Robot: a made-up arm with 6 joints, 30 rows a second.
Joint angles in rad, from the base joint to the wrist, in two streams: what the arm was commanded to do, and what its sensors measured. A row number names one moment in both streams.
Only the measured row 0 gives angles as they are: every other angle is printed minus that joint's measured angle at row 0.
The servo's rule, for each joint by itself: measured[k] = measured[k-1] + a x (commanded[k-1-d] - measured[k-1]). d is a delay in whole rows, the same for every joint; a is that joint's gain. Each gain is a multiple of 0.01, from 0.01 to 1. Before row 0 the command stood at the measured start. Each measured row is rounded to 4 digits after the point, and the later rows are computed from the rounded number. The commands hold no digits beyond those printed.
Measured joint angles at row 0:
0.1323 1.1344 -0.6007 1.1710 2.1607 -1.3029
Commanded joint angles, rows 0 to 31:
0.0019 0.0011 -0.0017 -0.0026 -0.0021 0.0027
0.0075 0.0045 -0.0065 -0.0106 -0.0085 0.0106
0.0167 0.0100 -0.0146 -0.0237 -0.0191 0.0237
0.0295 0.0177 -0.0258 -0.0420 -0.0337 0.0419
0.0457 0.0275 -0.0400 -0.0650 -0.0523 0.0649
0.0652 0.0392 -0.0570 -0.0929 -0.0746 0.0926
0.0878 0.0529 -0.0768 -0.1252 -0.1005 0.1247
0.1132 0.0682 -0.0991 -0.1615 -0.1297 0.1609
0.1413 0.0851 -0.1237 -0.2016 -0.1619 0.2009
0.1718 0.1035 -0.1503 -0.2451 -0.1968 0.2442
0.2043 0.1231 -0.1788 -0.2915 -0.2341 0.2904
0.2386 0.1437 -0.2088 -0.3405 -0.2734 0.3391
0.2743 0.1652 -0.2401 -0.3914 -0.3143 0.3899
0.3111 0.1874 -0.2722 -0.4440 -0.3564 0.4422
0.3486 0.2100 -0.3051 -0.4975 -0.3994 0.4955
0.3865 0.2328 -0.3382 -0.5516 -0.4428 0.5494
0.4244 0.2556 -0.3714 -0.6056 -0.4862 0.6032
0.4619 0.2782 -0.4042 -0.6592 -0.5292 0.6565
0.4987 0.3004 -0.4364 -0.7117 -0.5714 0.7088
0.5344 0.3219 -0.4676 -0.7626 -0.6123 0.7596
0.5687 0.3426 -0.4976 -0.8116 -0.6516 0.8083
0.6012 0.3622 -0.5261 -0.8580 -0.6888 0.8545
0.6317 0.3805 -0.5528 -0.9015 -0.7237 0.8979
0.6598 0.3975 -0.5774 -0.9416 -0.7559 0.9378
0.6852 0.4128 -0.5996 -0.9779 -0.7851 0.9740
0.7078 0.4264 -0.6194 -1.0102 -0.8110 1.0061
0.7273 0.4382 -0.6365 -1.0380 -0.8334 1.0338
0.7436 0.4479 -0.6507 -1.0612 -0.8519 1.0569
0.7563 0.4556 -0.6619 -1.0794 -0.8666 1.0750
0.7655 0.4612 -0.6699 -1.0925 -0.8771 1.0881
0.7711 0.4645 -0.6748 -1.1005 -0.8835 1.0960
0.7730 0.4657 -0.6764 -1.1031 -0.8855 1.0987
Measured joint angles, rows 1 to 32:
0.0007 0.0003 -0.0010 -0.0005 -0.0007 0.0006
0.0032 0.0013 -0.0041 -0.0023 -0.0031 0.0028
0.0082 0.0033 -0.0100 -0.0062 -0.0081 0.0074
0.0161 0.0066 -0.0188 -0.0126 -0.0160 0.0150
0.0271 0.0114 -0.0307 -0.0220 -0.0273 0.0260
0.0412 0.0178 -0.0454 -0.0348 -0.0420 0.0407
0.0584 0.0259 -0.0630 -0.0511 -0.0601 0.0592
0.0787 0.0356 -0.0832 -0.0710 -0.0817 0.0816
0.1019 0.0470 -0.1059 -0.0945 -0.1066 0.1078
0.1278 0.0600 -0.1308 -0.1216 -0.1346 0.1378
0.1561 0.0745 -0.1577 -0.1522 -0.1654 0.1714
0.1866 0.0904 -0.1863 -0.1861 -0.1989 0.2083
0.2190 0.1076 -0.2164 -0.2231 -0.2347 0.2483
0.2531 0.1260 -0.2476 -0.2629 -0.2724 0.2910
0.2884 0.1453 -0.2798 -0.3051 -0.3118 0.3360
0.3247 0.1654 -0.3125 -0.3495 -0.3524 0.3829
0.3616 0.1861 -0.3455 -0.3956 -0.3939 0.4314
0.3987 0.2073 -0.3784 -0.4430 -0.4358 0.4809
0.4357 0.2287 -0.4109 -0.4914 -0.4778 0.5310
0.4722 0.2501 -0.4427 -0.5402 -0.5195 0.5813
0.5079 0.2714 -0.4734 -0.5891 -0.5605 0.6312
0.5424 0.2923 -0.5029 -0.6375 -0.6003 0.6803
0.5754 0.3126 -0.5308 -0.6850 -0.6386 0.7282
0.6066 0.3321 -0.5569 -0.7312 -0.6750 0.7743
0.6357 0.3507 -0.5808 -0.7756 -0.7091 0.8182
0.6624 0.3681 -0.6024 -0.8178 -0.7407 0.8595
0.6864 0.3842 -0.6215 -0.8574 -0.7694 0.8978
0.7076 0.3989 -0.6379 -0.8941 -0.7950 0.9328
0.7256 0.4119 -0.6513 -0.9275 -0.8172 0.9641
0.7404 0.4232 -0.6617 -0.9572 -0.8358 0.9914
0.7518 0.4327 -0.6690 -0.9830 -0.8506 1.0144
0.7596 0.4403 -0.6731 -1.0046 -0.8614 1.0329
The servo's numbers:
d 0
a 0.37 0.23 0.56 0.18 0.31 0.22

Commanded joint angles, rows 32 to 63:
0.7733 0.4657 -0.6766 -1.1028 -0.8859 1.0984
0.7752 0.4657 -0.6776 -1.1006 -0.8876 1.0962
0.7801 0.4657 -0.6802 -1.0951 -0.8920 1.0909
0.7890 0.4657 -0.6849 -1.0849 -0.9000 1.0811
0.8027 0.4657 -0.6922 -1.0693 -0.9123 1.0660
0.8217 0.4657 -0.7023 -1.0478 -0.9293 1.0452
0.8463 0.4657 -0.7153 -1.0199 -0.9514 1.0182
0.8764 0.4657 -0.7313 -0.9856 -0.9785 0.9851
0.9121 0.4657 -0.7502 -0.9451 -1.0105 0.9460
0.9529 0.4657 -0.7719 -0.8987 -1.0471 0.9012
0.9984 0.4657 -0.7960 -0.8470 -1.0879 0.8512
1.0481 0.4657 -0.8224 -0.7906 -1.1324 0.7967
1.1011 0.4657 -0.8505 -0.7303 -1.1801 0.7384
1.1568 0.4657 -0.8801 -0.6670 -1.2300 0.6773
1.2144 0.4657 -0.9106 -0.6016 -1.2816 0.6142
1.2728 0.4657 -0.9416 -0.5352 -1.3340 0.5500
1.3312 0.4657 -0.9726 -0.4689 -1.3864 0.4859
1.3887 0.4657 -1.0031 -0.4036 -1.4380 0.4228
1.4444 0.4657 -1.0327 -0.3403 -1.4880 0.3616
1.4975 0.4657 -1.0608 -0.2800 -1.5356 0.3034
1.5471 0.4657 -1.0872 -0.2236 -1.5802 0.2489
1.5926 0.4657 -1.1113 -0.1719 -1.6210 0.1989
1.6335 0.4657 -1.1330 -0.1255 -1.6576 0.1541
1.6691 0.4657 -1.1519 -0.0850 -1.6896 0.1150
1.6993 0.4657 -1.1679 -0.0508 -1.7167 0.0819
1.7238 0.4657 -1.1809 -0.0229 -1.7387 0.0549
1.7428 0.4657 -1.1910 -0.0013 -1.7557 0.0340
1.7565 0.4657 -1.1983 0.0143 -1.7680 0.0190
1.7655 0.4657 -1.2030 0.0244 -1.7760 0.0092
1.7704 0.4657 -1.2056 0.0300 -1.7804 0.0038
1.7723 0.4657 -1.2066 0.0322 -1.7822 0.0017
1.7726 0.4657 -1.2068 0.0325 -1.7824 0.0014
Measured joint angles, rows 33 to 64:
0.7647 0.4461 -0.6751 -1.0223 -0.8690 1.0473
0.7686 0.4506 -0.6765 -1.0364 -0.8748 1.0581
0.7729 0.4541 -0.6786 -1.0470 -0.8801 1.0653
0.7789 0.4568 -0.6821 -1.0538 -0.8863 1.0688
0.7877 0.4588 -0.6878 -1.0566 -0.8944 1.0682
0.8003 0.4604 -0.6959 -1.0550 -0.9052 1.0631
0.8173 0.4616 -0.7068 -1.0487 -0.9195 1.0532
0.8392 0.4625 -0.7205 -1.0373 -0.9378 1.0382
0.8662 0.4632 -0.7371 -1.0207 -0.9603 1.0179
0.8983 0.4638 -0.7566 -0.9987 -0.9872 0.9922
0.9353 0.4642 -0.7787 -0.9714 -1.0184 0.9612
0.9770 0.4645 -0.8032 -0.9389 -1.0537 0.9250
1.0229 0.4648 -0.8297 -0.9014 -1.0929 0.8839
1.0724 0.4650 -0.8579 -0.8592 -1.1354 0.8384
1.1249 0.4652 -0.8874 -0.8128 -1.1807 0.7891
1.1796 0.4653 -0.9178 -0.7628 -1.2282 0.7365
1.2357 0.4654 -0.9485 -0.7099 -1.2772 0.6814
1.2923 0.4655 -0.9791 -0.6548 -1.3270 0.6245
1.3486 0.4655 -1.0091 -0.5982 -1.3769 0.5667
1.4037 0.4655 -1.0381 -0.5409 -1.4261 0.5088
1.4568 0.4655 -1.0656 -0.4838 -1.4739 0.4516
1.5070 0.4655 -1.0912 -0.4277 -1.5195 0.3960
1.5538 0.4655 -1.1146 -0.3733 -1.5623 0.3428
1.5965 0.4655 -1.1355 -0.3214 -1.6018 0.2927
1.6345 0.4655 -1.1536 -0.2727 -1.6374 0.2463
1.6675 0.4655 -1.1689 -0.2277 -1.6688 0.2042
1.6954 0.4655 -1.1813 -0.1869 -1.6957 0.1668
1.7180 0.4655 -1.1908 -0.1507 -1.7181 0.1343
1.7356 0.4655 -1.1976 -0.1192 -1.7360 0.1068
1.7485 0.4655 -1.2021 -0.0923 -1.7498 0.0841
1.7573 0.4655 -1.2046 -0.0699 -1.7598 0.0660
1.7630 0.4655 -1.2058 -0.0515 -1.7668 0.0518

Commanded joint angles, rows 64 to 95:
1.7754 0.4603 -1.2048 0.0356 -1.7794 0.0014
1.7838 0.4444 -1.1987 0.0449 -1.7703 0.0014
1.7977 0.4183 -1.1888 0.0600 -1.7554 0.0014
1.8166 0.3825 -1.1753 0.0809 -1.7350 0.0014
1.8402 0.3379 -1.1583 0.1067 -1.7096 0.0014
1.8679 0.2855 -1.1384 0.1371 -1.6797 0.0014
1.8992 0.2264 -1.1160 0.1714 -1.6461 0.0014
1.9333 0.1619 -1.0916 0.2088 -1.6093 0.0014
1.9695 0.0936 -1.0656 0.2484 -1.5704 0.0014
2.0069 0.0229 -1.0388 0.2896 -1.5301 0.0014
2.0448 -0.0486 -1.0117 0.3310 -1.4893 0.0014
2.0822 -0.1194 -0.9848 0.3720 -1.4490 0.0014
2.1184 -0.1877 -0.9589 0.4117 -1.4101 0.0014
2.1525 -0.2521 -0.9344 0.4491 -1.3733 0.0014
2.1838 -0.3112 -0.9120 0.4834 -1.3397 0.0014
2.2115 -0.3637 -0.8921 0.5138 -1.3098 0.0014
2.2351 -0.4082 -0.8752 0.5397 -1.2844 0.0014
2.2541 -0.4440 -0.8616 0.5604 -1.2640 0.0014
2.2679 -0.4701 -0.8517 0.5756 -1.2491 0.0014
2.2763 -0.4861 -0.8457 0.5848 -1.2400 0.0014
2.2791 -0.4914 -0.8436 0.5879 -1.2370 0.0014
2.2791 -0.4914 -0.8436 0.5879 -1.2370 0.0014
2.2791 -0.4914 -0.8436 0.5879 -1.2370 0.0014
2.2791 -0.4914 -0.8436 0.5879 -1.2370 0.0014
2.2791 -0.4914 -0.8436 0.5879 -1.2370 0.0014
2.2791 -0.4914 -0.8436 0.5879 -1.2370 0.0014
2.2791 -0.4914 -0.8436 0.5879 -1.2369 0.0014
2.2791 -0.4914 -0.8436 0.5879 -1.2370 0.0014
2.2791 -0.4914 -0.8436 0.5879 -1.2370 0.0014
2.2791 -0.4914 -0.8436 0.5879 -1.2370 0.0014
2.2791 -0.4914 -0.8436 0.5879 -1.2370 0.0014
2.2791 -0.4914 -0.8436 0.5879 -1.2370 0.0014
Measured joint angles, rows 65 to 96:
1.7676 0.4643 -1.2052 -0.0358 -1.7707 0.0407
1.7736 0.4597 -1.2016 -0.0213 -1.7706 0.0321
1.7825 0.4502 -1.1944 -0.0067 -1.7659 0.0253
1.7951 0.4346 -1.1837 0.0091 -1.7563 0.0200
1.8118 0.4124 -1.1695 0.0267 -1.7418 0.0159
1.8326 0.3832 -1.1521 0.0466 -1.7225 0.0127
1.8572 0.3471 -1.1319 0.0691 -1.6988 0.0102
1.8854 0.3045 -1.1093 0.0942 -1.6711 0.0083
1.9165 0.2560 -1.0848 0.1220 -1.6399 0.0068
1.9499 0.2024 -1.0590 0.1522 -1.6059 0.0056
1.9850 0.1447 -1.0325 0.1844 -1.5698 0.0047
2.0210 0.0840 -1.0058 0.2182 -1.5324 0.0040
2.0570 0.0215 -0.9795 0.2530 -1.4945 0.0034
2.0923 -0.0414 -0.9542 0.2883 -1.4569 0.0030
2.1262 -0.1035 -0.9306 0.3234 -1.4206 0.0026
2.1578 -0.1633 -0.9090 0.3577 -1.3863 0.0023
2.1864 -0.2196 -0.8901 0.3905 -1.3547 0.0021
2.2114 -0.2712 -0.8741 0.4211 -1.3266 0.0019
2.2323 -0.3169 -0.8616 0.4489 -1.3026 0.0018
2.2486 -0.3558 -0.8527 0.4734 -1.2832 0.0017
2.2599 -0.3870 -0.8476 0.4940 -1.2689 0.0016
2.2670 -0.4110 -0.8454 0.5109 -1.2590 0.0016
2.2715 -0.4295 -0.8444 0.5248 -1.2522 0.0016
2.2743 -0.4437 -0.8440 0.5362 -1.2475 0.0016
2.2761 -0.4547 -0.8438 0.5455 -1.2442 0.0016
2.2772 -0.4631 -0.8437 0.5531 -1.2420 0.0016
2.2779 -0.4696 -0.8436 0.5594 -1.2404 0.0016
2.2783 -0.4746 -0.8436 0.5645 -1.2393 0.0016
2.2786 -0.4785 -0.8436 0.5687 -1.2386 0.0016
2.2788 -0.4815 -0.8436 0.5722 -1.2381 0.0016
2.2789 -0.4838 -0.8436 0.5750 -1.2378 0.0016
2.2790 -0.4855 -0.8436 0.5773 -1.2376 0.0016

